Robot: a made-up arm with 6 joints.
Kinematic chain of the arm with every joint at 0, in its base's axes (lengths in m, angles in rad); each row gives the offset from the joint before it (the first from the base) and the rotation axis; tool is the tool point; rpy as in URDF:
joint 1: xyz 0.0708 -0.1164 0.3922 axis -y
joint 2: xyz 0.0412 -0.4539 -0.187 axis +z
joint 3: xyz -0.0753 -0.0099 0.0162 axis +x
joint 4: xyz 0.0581 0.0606 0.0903 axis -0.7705 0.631 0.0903
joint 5: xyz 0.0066 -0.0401 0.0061 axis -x
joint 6: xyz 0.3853 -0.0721 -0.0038 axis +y
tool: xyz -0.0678 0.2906 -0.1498 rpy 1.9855 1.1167 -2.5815
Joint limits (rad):
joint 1: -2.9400..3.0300
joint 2: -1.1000..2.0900
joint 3: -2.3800..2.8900
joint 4: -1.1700..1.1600
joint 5: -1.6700..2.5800
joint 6: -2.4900..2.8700
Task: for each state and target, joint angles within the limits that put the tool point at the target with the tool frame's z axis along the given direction. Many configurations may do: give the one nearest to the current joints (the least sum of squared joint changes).
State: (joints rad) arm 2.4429 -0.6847 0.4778 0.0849 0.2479 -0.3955
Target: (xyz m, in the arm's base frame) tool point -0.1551 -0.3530 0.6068 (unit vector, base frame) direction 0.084 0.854 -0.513
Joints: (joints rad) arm 2.7380 0.0048 0.9117 0.2295 0.1431 0.1624
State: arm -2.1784 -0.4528 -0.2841 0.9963 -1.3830 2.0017
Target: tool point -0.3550 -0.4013 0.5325 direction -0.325 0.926 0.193
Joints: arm -2.9137 0.0032 -0.4070 1.1600 -0.8907 2.0708
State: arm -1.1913 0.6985 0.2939 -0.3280 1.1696 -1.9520
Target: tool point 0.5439 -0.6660 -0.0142 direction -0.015 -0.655 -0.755
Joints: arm -0.2952 0.0820 -0.2996 0.0596 1.7959 -1.6040
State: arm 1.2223 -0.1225 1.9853 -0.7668 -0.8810 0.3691
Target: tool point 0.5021 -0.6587 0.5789 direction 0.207 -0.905 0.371
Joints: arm 0.6073 0.7414 2.0594 -0.2927 -0.8233 0.2803
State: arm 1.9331 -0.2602 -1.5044 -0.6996 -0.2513 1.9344
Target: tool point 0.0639 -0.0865 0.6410 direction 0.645 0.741 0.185
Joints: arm 2.5947 0.1647 -1.7950 -0.8247 -0.3977 2.5208
